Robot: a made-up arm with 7 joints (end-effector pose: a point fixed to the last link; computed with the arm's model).
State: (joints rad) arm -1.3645 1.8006 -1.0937 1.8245 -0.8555 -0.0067 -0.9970
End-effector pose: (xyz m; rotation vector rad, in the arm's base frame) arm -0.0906 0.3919 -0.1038 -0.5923 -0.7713 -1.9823
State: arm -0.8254 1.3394 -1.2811 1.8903 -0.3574 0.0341 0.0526
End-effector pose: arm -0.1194 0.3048 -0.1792 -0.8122 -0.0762 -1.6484
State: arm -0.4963 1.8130 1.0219 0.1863 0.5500 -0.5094 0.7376
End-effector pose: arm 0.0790 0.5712 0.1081 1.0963 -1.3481 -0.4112
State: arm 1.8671 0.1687 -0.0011 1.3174 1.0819 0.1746 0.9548
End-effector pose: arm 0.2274 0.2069 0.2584 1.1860 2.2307 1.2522
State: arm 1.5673 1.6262 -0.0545 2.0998 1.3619 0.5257 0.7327
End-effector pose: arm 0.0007 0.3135 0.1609 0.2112 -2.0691 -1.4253
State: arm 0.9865 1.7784 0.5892 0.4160 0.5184 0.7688 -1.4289
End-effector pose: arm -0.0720 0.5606 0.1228 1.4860 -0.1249 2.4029
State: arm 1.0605 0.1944 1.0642 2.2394 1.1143 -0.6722 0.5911
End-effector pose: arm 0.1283 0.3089 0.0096 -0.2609 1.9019 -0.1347
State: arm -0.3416 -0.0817 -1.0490 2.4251 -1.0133 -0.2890 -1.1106
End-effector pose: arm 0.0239 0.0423 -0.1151 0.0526 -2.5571 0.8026
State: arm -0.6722 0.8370 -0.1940 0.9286 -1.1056 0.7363 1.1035
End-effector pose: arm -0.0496 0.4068 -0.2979 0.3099 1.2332 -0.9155
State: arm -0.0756 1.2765 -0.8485 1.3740 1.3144 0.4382 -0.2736
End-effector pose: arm 0.1045 0.3918 -0.2232 0.2823 -0.2008 -0.0413
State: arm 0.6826 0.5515 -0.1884 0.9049 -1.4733 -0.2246 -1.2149
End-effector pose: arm 0.3174 0.3254 -0.1618 -2.1739 2.0466 0.9438
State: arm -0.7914 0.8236 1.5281 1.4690 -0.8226 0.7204 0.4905
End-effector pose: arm -0.0278 0.4808 -0.0386 1.5518 -0.0092 0.2302
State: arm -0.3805 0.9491 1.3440 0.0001 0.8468 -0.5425 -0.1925
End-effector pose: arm -0.0945 0.5124 -0.2363 1.5059 -0.9907 1.7201
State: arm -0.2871 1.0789 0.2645 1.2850 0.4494 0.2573 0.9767
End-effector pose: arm 0.1370 0.4463 -0.1466 -0.1850 -0.7583 -0.5713
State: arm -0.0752 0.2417 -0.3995 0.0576 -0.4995 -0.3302 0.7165
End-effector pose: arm -0.0221 0.2577 -0.4245 -0.6192 0.1538 -0.9534
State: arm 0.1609 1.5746 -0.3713 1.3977 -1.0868 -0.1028 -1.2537
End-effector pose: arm 0.1797 0.4399 -0.0373 -1.7511 1.5155 1.6264
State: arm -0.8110 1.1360 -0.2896 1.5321 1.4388 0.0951 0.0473
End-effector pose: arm 0.0095 0.3683 -0.2376 -0.2094 -0.3761 0.2421
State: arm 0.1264 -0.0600 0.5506 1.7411 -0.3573 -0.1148 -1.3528
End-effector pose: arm 0.1838 0.2402 -0.2025 1.6375 -1.4720 1.4781
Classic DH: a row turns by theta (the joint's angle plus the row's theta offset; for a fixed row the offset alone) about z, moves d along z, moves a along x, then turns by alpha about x. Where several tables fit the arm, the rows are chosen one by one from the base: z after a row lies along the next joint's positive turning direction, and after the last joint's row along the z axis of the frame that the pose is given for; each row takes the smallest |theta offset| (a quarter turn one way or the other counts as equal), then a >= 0, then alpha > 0; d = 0 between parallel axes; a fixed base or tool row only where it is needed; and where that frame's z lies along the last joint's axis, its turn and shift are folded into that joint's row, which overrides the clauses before.
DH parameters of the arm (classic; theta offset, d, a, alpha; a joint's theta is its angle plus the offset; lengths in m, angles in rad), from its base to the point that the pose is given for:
base (fixed): 0 0 0 1.5708
joint 1: 1.5708 -0.1572 0 1.5708
joint 2: 1.5708 0 0 1.5708
joint 3: 1.5708 -0.2503 0 1.5708
joint 4: 0 0 0 -1.5708
joint 5: 0 -0.1867 0 -1.5708
joint 6: -1.5708 0 0 1.5708
joint 7: 1.5708 0 0 1.5708
tool (fixed): -1.5708 0 0 0

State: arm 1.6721 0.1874 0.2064 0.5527 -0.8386 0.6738 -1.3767
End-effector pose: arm 0.3866 0.2532 0.1357 1.9512 -1.1249 1.2014
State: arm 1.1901 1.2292 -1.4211 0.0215 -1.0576 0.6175 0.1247
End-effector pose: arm 0.1396 0.5676 -0.0552 1.7291 1.1348 -0.7595
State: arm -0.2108 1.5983 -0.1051 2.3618 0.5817 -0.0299 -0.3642
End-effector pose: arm 0.1255 0.2751 -0.0376 0.1855 -1.7089 -1.0503
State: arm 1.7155 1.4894 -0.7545 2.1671 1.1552 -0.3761 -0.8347
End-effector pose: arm 0.0998 0.2936 0.1283 0.0440 -3.0734 0.1710
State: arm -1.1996 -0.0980 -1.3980 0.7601 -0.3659 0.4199 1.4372
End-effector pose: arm -0.3380 -0.0066 -0.1553 -2.1946 1.4159 -0.8771
